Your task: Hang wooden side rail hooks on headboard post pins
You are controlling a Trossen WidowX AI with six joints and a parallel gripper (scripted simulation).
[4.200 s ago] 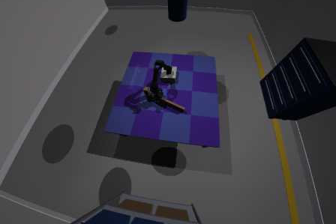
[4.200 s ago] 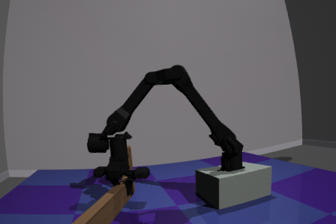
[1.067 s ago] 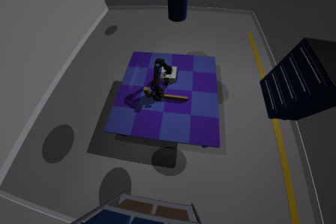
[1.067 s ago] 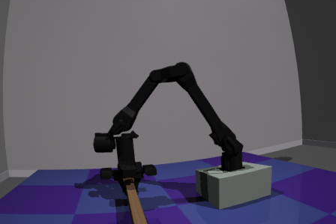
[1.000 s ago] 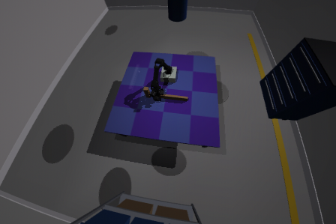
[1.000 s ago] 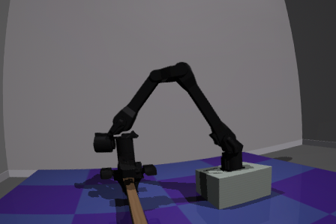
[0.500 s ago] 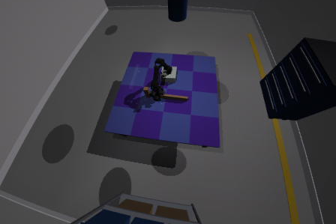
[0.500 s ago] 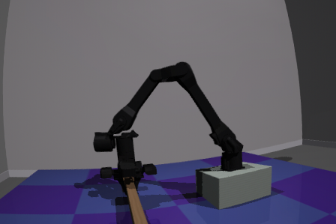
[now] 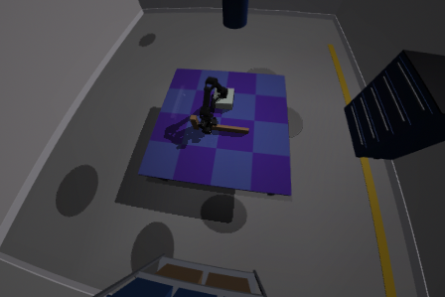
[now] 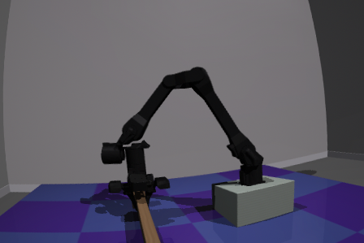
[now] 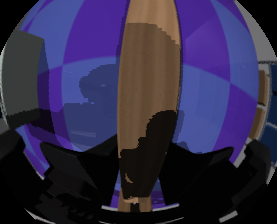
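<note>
Now: the wooden headboard post 120 mm to the right of my gripper tip, 50 mm above it and 10 mm behind it.
</note>
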